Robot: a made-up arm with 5 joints. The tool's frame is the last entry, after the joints. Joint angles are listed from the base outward.
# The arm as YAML. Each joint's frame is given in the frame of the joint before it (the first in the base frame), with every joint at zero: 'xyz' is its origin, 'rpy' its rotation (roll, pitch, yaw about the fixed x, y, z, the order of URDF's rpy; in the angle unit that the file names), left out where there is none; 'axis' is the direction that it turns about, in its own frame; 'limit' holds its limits. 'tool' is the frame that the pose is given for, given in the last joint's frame.
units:
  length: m
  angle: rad
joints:
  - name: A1
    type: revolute
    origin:
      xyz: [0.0, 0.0, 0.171]
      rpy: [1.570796, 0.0, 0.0]
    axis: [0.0, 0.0, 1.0]
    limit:
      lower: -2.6
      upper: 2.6
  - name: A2
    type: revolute
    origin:
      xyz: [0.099, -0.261, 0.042]
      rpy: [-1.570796, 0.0, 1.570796]
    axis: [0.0, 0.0, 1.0]
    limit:
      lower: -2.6
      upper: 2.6
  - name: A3
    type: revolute
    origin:
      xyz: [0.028, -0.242, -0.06]
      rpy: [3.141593, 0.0, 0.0]
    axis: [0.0, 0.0, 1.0]
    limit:
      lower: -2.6
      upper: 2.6
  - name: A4
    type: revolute
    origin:
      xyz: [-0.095, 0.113, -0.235]
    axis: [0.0, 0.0, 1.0]
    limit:
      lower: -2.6
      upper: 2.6
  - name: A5
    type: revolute
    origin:
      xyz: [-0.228, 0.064, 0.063]
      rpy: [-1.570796, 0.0, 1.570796]
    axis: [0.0, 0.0, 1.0]
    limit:
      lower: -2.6
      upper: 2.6
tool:
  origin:
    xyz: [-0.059, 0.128, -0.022]
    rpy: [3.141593, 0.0, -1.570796]
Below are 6 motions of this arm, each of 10 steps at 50 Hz.
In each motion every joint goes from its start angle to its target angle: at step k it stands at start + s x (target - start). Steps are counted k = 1, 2, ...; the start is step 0. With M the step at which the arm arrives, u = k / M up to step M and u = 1 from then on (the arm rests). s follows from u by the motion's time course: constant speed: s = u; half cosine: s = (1 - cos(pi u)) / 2; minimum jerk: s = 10 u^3 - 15 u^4 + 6 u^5.
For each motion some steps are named. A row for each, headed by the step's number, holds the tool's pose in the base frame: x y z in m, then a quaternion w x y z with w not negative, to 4 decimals.
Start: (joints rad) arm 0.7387 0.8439 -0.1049 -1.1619 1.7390
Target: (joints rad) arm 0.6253 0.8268 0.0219 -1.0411 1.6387
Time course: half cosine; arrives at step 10
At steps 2, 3, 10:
2: 0.0303 -0.5312 0.2354 0.0716 -0.3873 -0.7306 -0.5578
3: 0.0363 -0.5340 0.2271 0.0889 -0.3869 -0.7255 -0.5621
10: 0.0734 -0.5466 0.1625 0.2128 -0.3824 -0.6811 -0.5870

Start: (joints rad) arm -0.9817 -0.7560 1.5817 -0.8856 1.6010
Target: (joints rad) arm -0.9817 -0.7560 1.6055 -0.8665 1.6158
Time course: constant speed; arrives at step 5
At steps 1, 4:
1: -0.2901 0.1212 -0.0832 0.2308 0.1567 0.6670 -0.6908
4: -0.2837 0.1202 -0.0803 0.2192 0.1625 0.6710 -0.6895

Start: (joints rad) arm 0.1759 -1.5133 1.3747 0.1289 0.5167
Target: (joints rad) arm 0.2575 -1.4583 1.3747 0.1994 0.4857
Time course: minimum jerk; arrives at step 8
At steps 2, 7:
2: -0.0522 0.0238 -0.0699 0.0826 0.9627 0.2469 0.0733
7: -0.0366 0.0145 -0.0785 0.0834 0.9629 0.2316 0.1107

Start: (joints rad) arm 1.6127 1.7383 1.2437 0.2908 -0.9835
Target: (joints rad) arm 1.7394 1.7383 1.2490 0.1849 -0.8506
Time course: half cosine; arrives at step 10
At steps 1, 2, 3, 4, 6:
1: 0.2363 -0.2953 0.0482 0.6415 -0.4012 -0.6009 0.2579
2: 0.2365 -0.2954 0.0496 0.6409 -0.4016 -0.6043 0.2507
3: 0.2367 -0.2956 0.0518 0.6400 -0.4020 -0.6095 0.2394
4: 0.2370 -0.2957 0.0546 0.6385 -0.4023 -0.6162 0.2251
6: 0.2378 -0.2959 0.0607 0.6345 -0.4022 -0.6311 0.1933

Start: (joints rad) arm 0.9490 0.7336 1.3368 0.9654 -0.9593
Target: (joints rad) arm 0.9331 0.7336 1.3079 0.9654 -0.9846
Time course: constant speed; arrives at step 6
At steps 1, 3, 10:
1: 0.2112 -0.0378 -0.1470 0.4109 0.4060 -0.5772 0.5772
3: 0.2119 -0.0405 -0.1491 0.4134 0.4017 -0.5777 0.5779
10: 0.2130 -0.0447 -0.1523 0.4171 0.3952 -0.5784 0.5790

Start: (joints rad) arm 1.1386 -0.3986 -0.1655 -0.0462 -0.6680
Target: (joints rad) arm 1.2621 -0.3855 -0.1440 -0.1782 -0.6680
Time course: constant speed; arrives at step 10
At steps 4, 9, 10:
4: 0.5600 -0.4317 -0.2162 0.7685 -0.1293 -0.5462 0.3073
9: 0.5773 -0.4449 -0.1791 0.7584 -0.1627 -0.5623 0.2866
10: 0.5804 -0.4475 -0.1716 0.7563 -0.1692 -0.5655 0.2822

